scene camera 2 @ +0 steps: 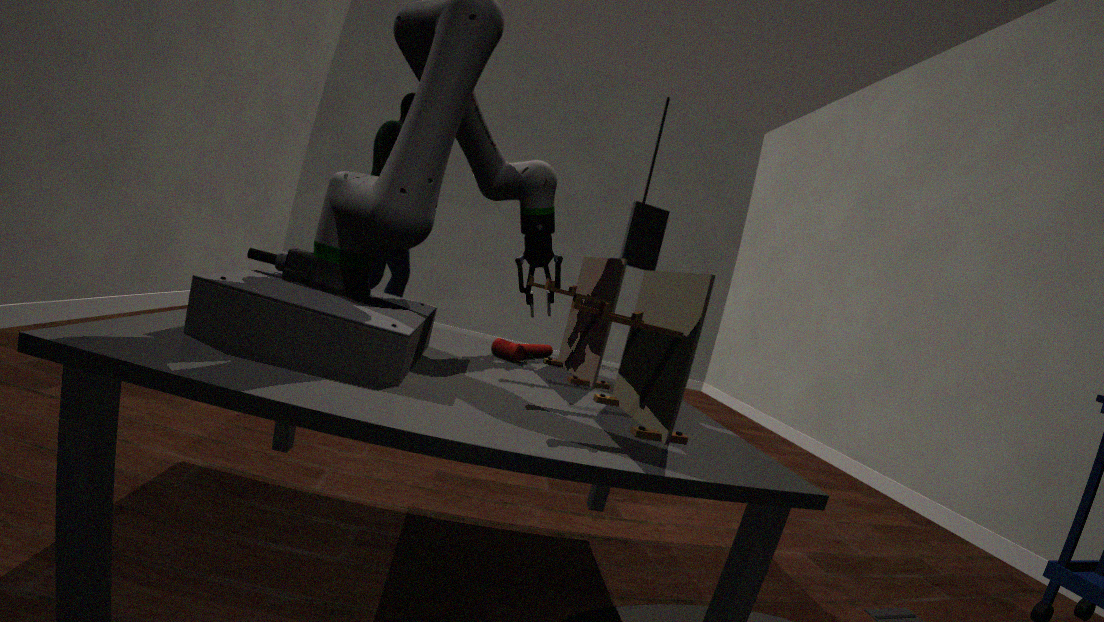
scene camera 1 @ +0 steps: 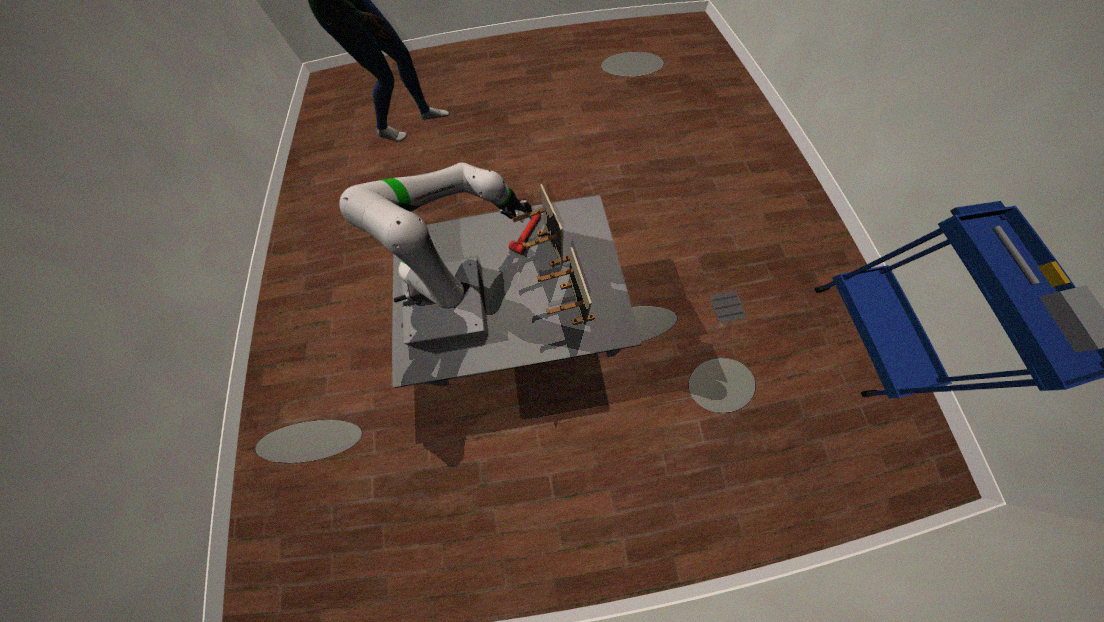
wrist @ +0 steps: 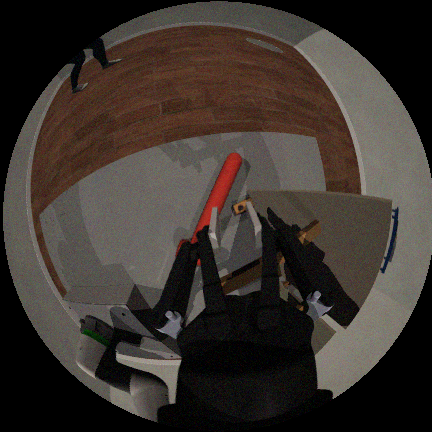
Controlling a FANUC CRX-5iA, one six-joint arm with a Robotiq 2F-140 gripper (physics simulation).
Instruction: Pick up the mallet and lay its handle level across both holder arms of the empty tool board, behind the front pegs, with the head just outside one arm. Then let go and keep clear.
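Note:
The red mallet (scene camera 1: pixel 529 228) (scene camera 2: pixel 507 349) (wrist: pixel 220 192) lies on the table in front of the far tool board (scene camera 1: pixel 552 220) (scene camera 2: pixel 593 297) (wrist: pixel 345 215). Its head points toward the robot's base side. That board stands upright with wooden holder arms, and no tool shows on them. The near tool board (scene camera 1: pixel 580 282) (scene camera 2: pixel 679 297) also stands upright with wooden arms, and no tool shows on it. My gripper (scene camera 2: pixel 540 314) (wrist: pixel 232 212) points down beside the far board's outer arm, well above the table. Its fingers stand apart with nothing between them. In the wrist view, the left finger hides part of the mallet.
The grey table (scene camera 1: pixel 448 239) (scene camera 2: pixel 478 401) carries the robot base (scene camera 1: pixel 444 328) (scene camera 2: pixel 301 328). A blue cart (scene camera 1: pixel 888 332) stands away to the right. A person (scene camera 1: pixel 386 69) stands on the floor beyond the table. A dark box (scene camera 2: pixel 646 235) on a thin rod shows behind the boards.

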